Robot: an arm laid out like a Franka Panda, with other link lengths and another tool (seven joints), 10 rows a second.
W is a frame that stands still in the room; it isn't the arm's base.
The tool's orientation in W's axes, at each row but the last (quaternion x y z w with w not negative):
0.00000 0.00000 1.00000 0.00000
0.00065 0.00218 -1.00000 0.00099
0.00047 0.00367 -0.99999 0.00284
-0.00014 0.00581 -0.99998 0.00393
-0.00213 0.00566 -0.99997 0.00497
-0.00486 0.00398 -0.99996 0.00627
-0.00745 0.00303 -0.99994 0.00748
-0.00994 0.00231 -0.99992 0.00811
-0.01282 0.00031 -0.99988 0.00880
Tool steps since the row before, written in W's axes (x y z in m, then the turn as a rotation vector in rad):
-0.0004 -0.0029 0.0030 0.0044 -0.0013 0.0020
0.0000 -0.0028 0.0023 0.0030 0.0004 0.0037
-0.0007 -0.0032 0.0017 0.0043 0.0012 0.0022
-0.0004 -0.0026 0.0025 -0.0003 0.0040 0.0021
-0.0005 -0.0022 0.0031 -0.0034 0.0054 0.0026
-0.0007 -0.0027 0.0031 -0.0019 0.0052 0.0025
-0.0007 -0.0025 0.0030 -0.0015 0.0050 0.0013
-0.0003 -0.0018 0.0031 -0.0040 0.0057 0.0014
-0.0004 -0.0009 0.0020 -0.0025 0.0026 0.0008
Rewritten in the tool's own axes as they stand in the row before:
0.0004 0.0029 0.0030 -0.0044 0.0013 0.0020
0.0000 0.0028 0.0023 -0.0030 -0.0004 0.0037
0.0007 0.0032 0.0017 -0.0043 -0.0012 0.0022
0.0004 0.0026 0.0025 0.0003 -0.0040 0.0021
0.0005 0.0022 0.0031 0.0034 -0.0055 0.0025
0.0008 0.0027 0.0031 0.0019 -0.0052 0.0024
0.0008 0.0025 0.0030 0.0014 -0.0050 0.0012
0.0004 0.0018 0.0031 0.0039 -0.0058 0.0013
0.0005 0.0009 0.0020 0.0025 -0.0026 0.0007

